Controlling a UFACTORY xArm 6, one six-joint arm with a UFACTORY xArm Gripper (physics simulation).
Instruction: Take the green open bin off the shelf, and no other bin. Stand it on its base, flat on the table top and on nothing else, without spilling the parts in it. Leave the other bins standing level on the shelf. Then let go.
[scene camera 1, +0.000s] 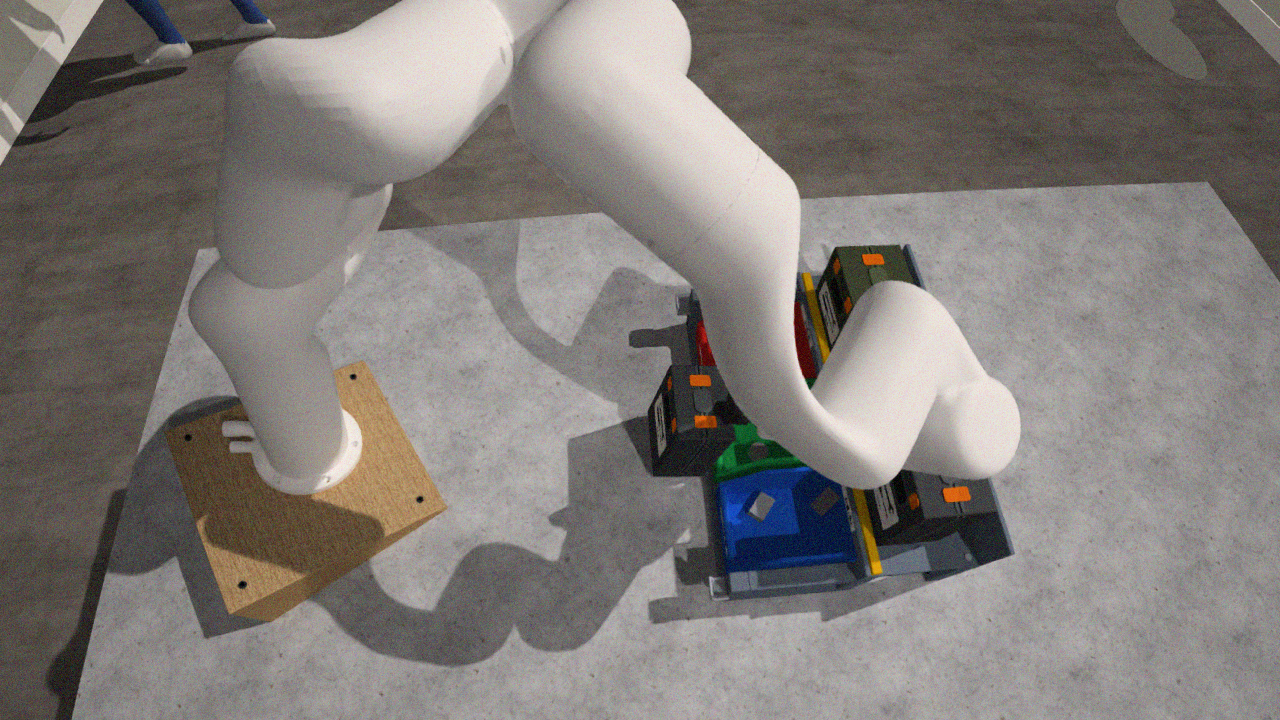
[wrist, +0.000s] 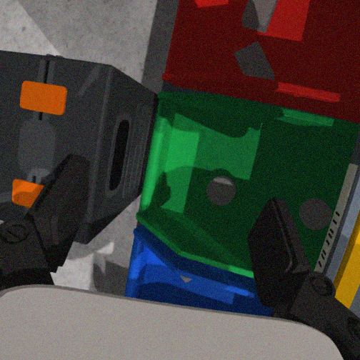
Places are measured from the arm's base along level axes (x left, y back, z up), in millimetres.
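Where they show: arm's base, origin of the base link: (scene camera 1: 309, 448).
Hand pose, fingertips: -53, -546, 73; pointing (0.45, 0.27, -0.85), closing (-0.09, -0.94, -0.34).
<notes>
Each offset is from my fingertips to the centre of the thing, as dx, dy, dz. "spot": to the spot under its first point. Level surfaces: height alone.
The green open bin @[+3, -37, -73] (scene camera 1: 735, 462) (wrist: 225, 150) stands in the shelf @[spot: -180, +10, -31] (scene camera 1: 787, 583) between the red bin @[spot: +137, +33, -75] (scene camera 1: 705, 344) (wrist: 215, 60) and the blue bin @[-109, -30, -73] (scene camera 1: 778, 541) (wrist: 207, 289). Two round grey parts show in it in the wrist view, one near its middle (wrist: 221, 192) and one near its label. My gripper (wrist: 175, 200) is open with nothing between its fingers. In the wrist view one finger overlaps the dark case and the other overlaps the green bin's inside; their height above these is unclear. The arm hides the gripper and part of the green bin in the scene view.
A dark case with orange latches @[+17, +81, -46] (scene camera 1: 689, 447) (wrist: 85, 120) stands on the table top @[dz -117] (scene camera 1: 1118, 447), close in front of the green bin. Behind the yellow strip @[spot: -161, -80, -5] (scene camera 1: 872, 546) (wrist: 351, 270), an olive case (scene camera 1: 881, 279) and another dark case @[-121, -125, +45] (scene camera 1: 966, 517) stand in the shelf's rear part.
</notes>
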